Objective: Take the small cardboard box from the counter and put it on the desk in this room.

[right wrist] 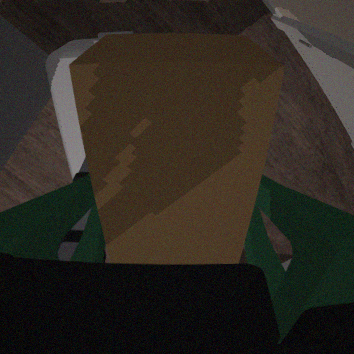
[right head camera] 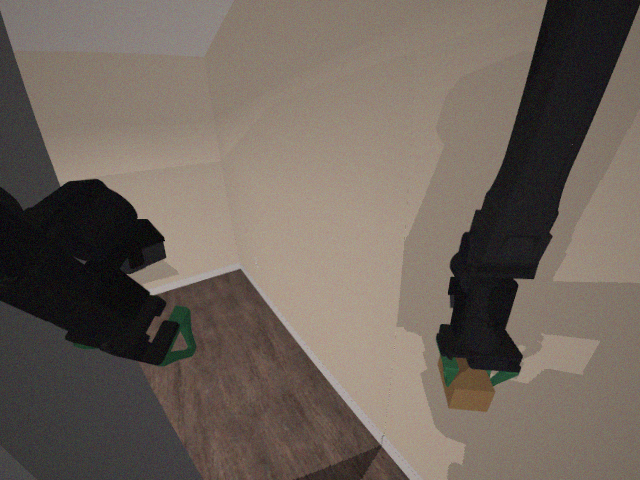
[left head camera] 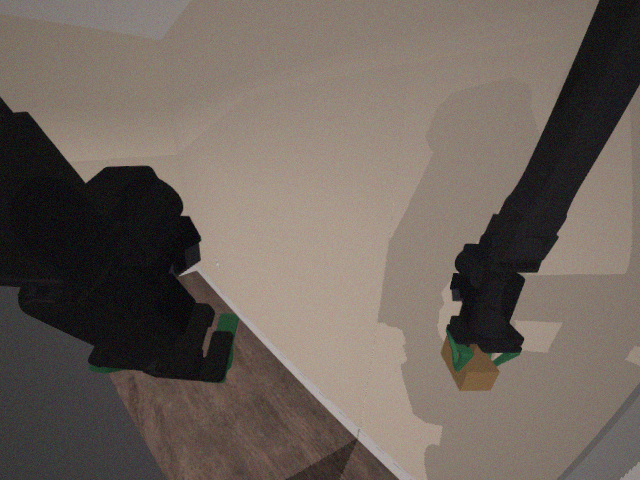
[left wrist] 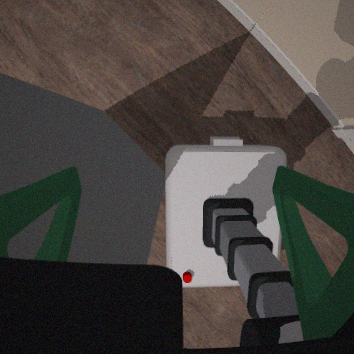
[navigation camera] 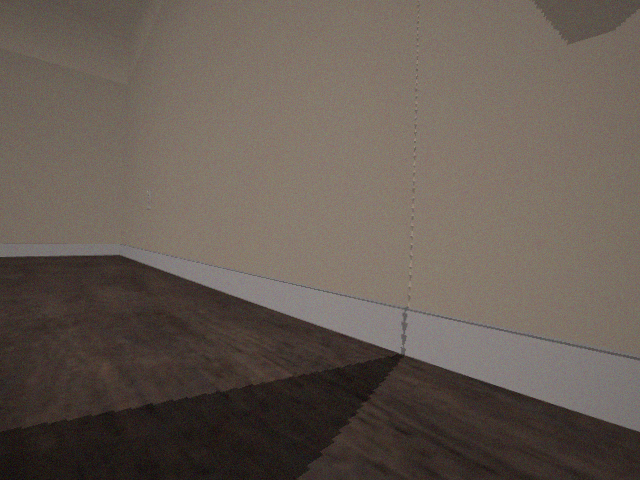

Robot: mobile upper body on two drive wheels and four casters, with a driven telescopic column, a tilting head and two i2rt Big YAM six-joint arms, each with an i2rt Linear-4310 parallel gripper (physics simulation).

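Frame: origin at the left arm's base, x right, y ahead, z up, level; millimetres.
Seen in the pictures: left gripper, between the fingertips: (right head camera: 165, 346) (left head camera: 193, 360) (left wrist: 176, 177); right gripper, between the fingertips: (right wrist: 174, 176) (right head camera: 465, 385) (left head camera: 470, 368).
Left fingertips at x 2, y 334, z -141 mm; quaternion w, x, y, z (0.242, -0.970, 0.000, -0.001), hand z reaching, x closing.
A point is followed by its place in that frame.
The small cardboard box (left head camera: 478, 379) @(y 410, x 444, z -266 mm) (right head camera: 469, 398) @(y 410, x 444, z -267 mm) (right wrist: 175, 125) @(y 481, x 448, z -247 mm) is brown and hangs in the air in front of the beige wall. My right gripper (left head camera: 476, 364) @(y 440, x 448, z -274 mm) (right head camera: 470, 381) @(y 440, x 448, z -274 mm) (right wrist: 174, 176) @(y 440, x 448, z -274 mm) is shut on it, with a green finger on each side. My left gripper (left head camera: 164, 373) (left wrist: 176, 177) @(y 334, x 2, z -141 mm) is open and empty; its green fingers stand wide apart in the left wrist view, above the floor and my base. I cannot make out a desk or a counter for certain in these views.
A flat dark grey surface (left head camera: 51, 403) @(y 261, x -129, z -144 mm) (right head camera: 93, 413) @(y 275, x -142, z -260 mm) (left wrist: 100, 155) @(y 313, x -179, z -677 mm) lies at the left; I cannot tell what it is. A beige wall (left head camera: 310, 206) @(y 1210, x 102, z -171 mm) (navigation camera: 284, 155) @(y 1206, x 106, z -968 mm) with a white baseboard (navigation camera: 289, 304) @(y 1152, x 139, z -1381 mm) runs along the brown floor (navigation camera: 129, 320) @(y 1044, x -234, z -1411 mm). My white base (left wrist: 195, 190) @(y 137, x 86, z -1150 mm) shows below.
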